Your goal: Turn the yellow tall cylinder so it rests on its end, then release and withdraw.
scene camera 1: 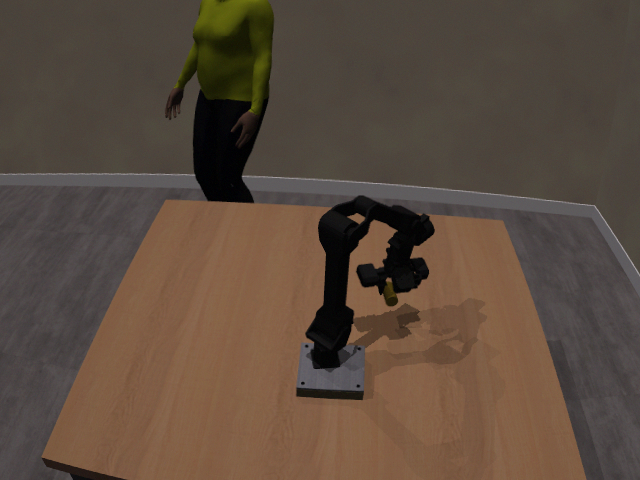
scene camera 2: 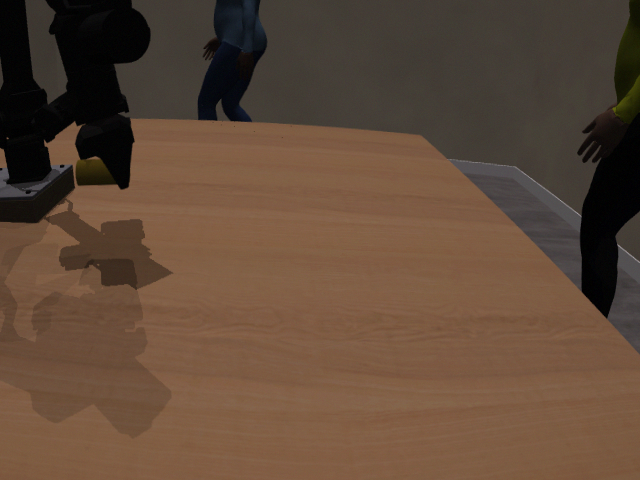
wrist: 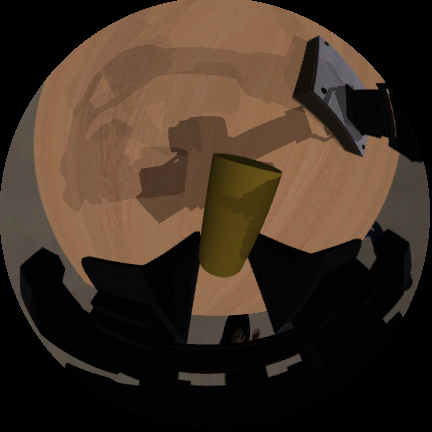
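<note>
The yellow tall cylinder (scene camera 1: 390, 294) (scene camera 2: 94, 172) (wrist: 237, 212) is held off the table, lying about level in the second scene view. My gripper (wrist: 221, 235) is shut on it near one end, with a black finger on each side, and the other end sticks out toward the arm's base. In the second scene view a finger hides the cylinder's right end. The gripper's shadow lies on the wooden table apart from the cylinder.
The grey base plate (scene camera 1: 330, 379) (scene camera 2: 56, 184) (wrist: 332, 75) of the arm is bolted on the wooden table (scene camera 1: 206, 335) (scene camera 2: 361, 258) (wrist: 200, 25). A person in a yellow top (scene camera 1: 232, 51) stands beyond the table's far edge. Another person in blue (scene camera 2: 237, 31) stands behind the table.
</note>
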